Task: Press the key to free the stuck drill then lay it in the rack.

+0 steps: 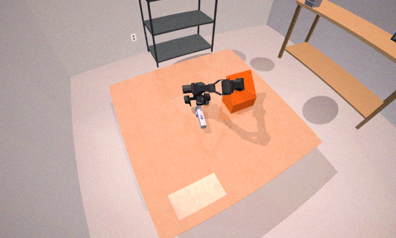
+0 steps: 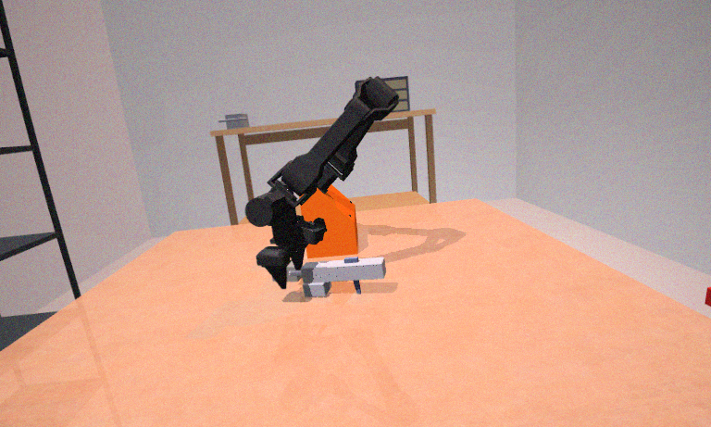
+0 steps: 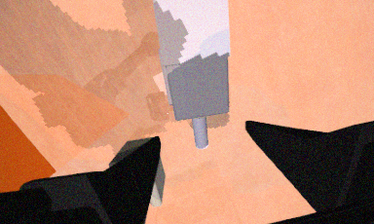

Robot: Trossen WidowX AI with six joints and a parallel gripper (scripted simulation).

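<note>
The drill is 10 mm ahead of my gripper tip, 60 mm to the left of it and 20 mm above it. The rest, counted from my gripper tip: rack: 90 mm behind, 30 mm to the right, 10 mm below; blue key: 20 mm ahead, 140 mm to the left, 20 mm above.
</note>
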